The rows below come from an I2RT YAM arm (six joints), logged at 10 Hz.
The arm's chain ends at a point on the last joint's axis. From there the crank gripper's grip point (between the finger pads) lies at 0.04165 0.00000 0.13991 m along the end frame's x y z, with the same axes.
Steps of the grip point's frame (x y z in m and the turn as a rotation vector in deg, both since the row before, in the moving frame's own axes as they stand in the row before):
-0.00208, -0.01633, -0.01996, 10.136, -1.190, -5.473
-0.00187, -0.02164, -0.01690, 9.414, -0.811, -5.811
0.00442, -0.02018, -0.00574, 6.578, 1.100, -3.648
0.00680, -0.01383, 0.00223, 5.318, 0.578, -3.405
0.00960, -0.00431, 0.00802, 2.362, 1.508, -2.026
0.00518, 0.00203, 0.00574, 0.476, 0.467, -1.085
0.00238, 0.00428, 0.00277, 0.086, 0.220, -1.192
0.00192, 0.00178, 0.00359, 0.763, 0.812, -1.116
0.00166, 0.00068, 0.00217, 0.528, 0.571, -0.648
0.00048, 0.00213, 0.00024, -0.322, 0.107, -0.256
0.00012, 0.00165, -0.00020, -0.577, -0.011, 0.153
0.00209, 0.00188, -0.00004, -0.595, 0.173, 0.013
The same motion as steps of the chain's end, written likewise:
0.00218, 0.01214, -0.01826, 10.136, -1.190, -5.473
0.00148, 0.00535, -0.01524, 9.414, -0.811, -5.811
0.00234, -0.00148, -0.00384, 6.578, 1.100, -3.648
0.00585, 0.00162, 0.00337, 5.318, 0.578, -3.405
0.00606, 0.00297, 0.00931, 2.362, 1.508, -2.026
0.00406, 0.00399, 0.00609, 0.476, 0.467, -1.085
0.00185, 0.00536, 0.00293, 0.086, 0.220, -1.192
-0.00003, 0.00447, 0.00421, 0.763, 0.812, -1.116
0.00028, 0.00245, 0.00260, 0.528, 0.571, -0.648
0.00022, 0.00153, 0.00032, -0.322, 0.107, -0.256
0.00015, 0.00013, -0.00020, -0.577, -0.011, 0.153
0.00167, 0.00042, 0.00009, -0.595, 0.173, 0.013

